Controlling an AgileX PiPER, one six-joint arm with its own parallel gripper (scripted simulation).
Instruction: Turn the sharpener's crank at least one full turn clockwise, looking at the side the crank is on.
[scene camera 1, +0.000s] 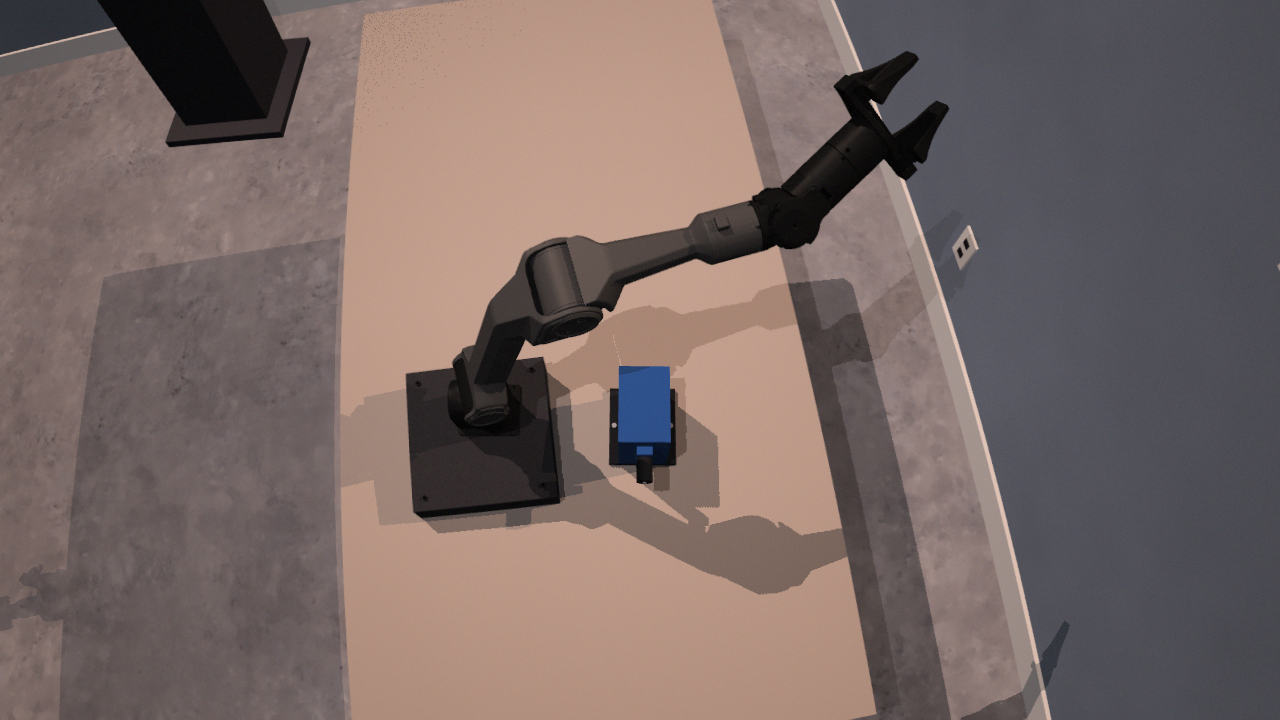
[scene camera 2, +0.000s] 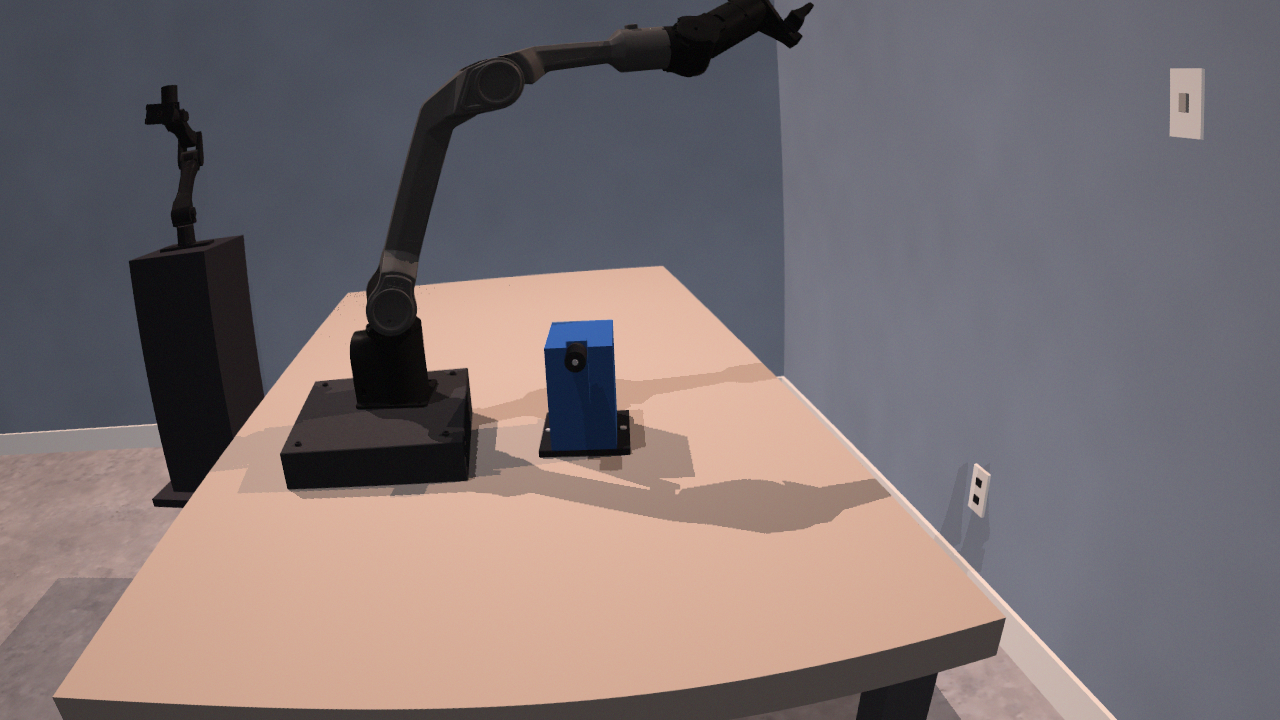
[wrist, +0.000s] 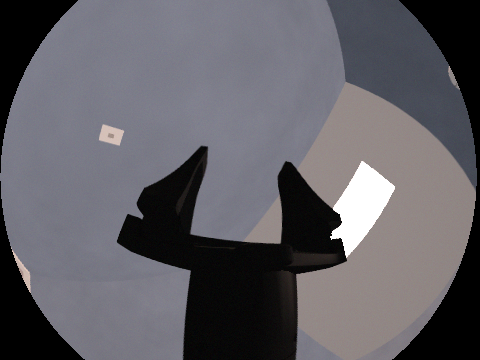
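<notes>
My gripper (scene camera 1: 928, 80), with a sharpener (scene camera 1: 642, 418). Sharpener (scene camera 2: 599, 429) visible too. Gripper (wrist: 245, 162) in sight.
</notes>
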